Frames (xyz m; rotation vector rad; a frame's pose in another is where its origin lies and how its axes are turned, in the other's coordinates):
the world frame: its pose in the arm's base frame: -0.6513 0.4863 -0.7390 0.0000 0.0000 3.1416
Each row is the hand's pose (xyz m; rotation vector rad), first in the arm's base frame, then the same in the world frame.
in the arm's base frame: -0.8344 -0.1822 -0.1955 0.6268 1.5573 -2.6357
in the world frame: 0.1831 0.6685 0.5435 -1.0522 0.4235 0.0176
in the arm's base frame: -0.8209 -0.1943 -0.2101 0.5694 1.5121 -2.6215
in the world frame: 0.1696 0.6806 0.5289 -1.0335 0.3892 0.0654
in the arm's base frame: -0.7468 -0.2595 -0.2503 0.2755 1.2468 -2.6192
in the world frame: 0.0955 0.7458 0.4887 -0.8819 0.1949 0.2357
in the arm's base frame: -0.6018 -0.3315 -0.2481 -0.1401 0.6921 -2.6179
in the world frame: -0.0495 0.8178 0.4909 -0.5084 -0.1029 0.4351
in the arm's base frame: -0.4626 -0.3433 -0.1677 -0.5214 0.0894 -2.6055
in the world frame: -0.1887 0.8296 0.5713 -0.0664 -0.3871 0.4861
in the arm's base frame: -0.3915 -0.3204 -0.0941 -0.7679 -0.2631 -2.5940
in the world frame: -0.2598 0.8067 0.6449 0.1936 -0.5651 0.4300
